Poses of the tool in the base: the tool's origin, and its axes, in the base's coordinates. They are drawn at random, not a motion.
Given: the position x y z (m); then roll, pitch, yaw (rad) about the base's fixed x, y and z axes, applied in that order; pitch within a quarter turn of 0, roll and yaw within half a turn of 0.
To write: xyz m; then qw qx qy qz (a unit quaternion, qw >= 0). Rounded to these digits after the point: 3 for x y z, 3 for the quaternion.
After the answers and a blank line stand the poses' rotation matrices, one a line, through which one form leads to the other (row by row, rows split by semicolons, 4 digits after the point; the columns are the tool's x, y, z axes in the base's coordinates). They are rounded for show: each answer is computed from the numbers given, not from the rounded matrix.
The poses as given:
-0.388 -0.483 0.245 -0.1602 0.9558 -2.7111
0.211 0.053 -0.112 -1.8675 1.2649 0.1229
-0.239 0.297 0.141 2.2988 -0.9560 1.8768
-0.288 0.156 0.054 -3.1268 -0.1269 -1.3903
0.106 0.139 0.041 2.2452 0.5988 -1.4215
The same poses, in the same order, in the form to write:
-0.388 -0.483 0.245 0.225 0.433 0.167 -0.857
0.211 0.053 -0.112 0.450 -0.669 0.311 0.504
-0.239 0.297 0.141 0.124 -0.631 -0.542 -0.541
-0.288 0.156 0.054 0.035 0.767 -0.639 0.053
0.106 0.139 0.041 0.140 0.736 -0.465 -0.472

-0.5243 0.5304 -0.6662; -0.2408 -0.8428 -0.4815; -0.8168 -0.0920 0.5696
0.2989 -0.8692 -0.3939; 0.0369 -0.4020 0.9149; -0.9536 -0.2880 -0.0880
-0.1738 0.8182 0.5481; 0.5500 -0.3810 0.7432; 0.8169 0.4306 -0.3838
0.1781 -0.9833 0.0373; -0.9758 -0.1813 -0.1218; 0.1266 -0.0147 -0.9919
0.1229 -0.5520 -0.8247; -0.8168 -0.5282 0.2319; -0.5637 0.6452 -0.5158

